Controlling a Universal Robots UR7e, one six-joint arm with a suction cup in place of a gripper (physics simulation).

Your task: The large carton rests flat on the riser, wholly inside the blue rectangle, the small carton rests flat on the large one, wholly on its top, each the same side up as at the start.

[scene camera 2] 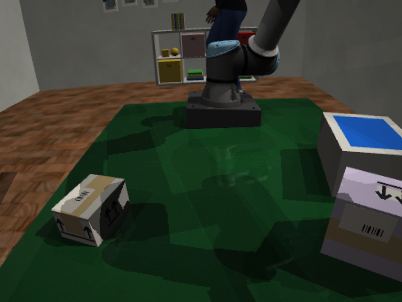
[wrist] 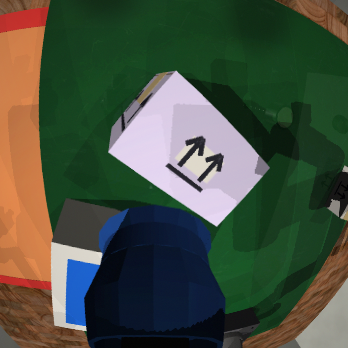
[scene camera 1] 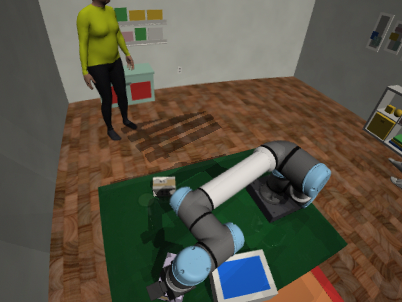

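The large lilac carton (scene camera 1: 170,259) (scene camera 2: 370,225) (wrist: 190,145) lies on the green mat beside the riser, with an arrow-marked face up; a side with tan tape and a barcode shows in scene camera 2. The white-rimmed riser (scene camera 1: 270,286) (scene camera 2: 332,131) (wrist: 59,287) bears the blue rectangle (scene camera 1: 244,276) (scene camera 2: 372,132) (wrist: 82,290), with no carton seen on it. The small carton (scene camera 1: 164,186) (scene camera 2: 92,207) (wrist: 341,194) sits flat on the mat, tape up. My suction gripper (wrist: 155,220) is off and open, near the large carton's edge in the wrist view; the gap between them cannot be judged.
The robot's base (scene camera 1: 277,197) (scene camera 2: 223,114) stands at the mat's far side. An orange area (scene camera 1: 300,290) (wrist: 20,150) with a red border adjoins the mat beyond the riser. A person in a yellow top (scene camera 1: 99,37) stands off the mat. A shelf unit (scene camera 2: 154,57) is at the back.
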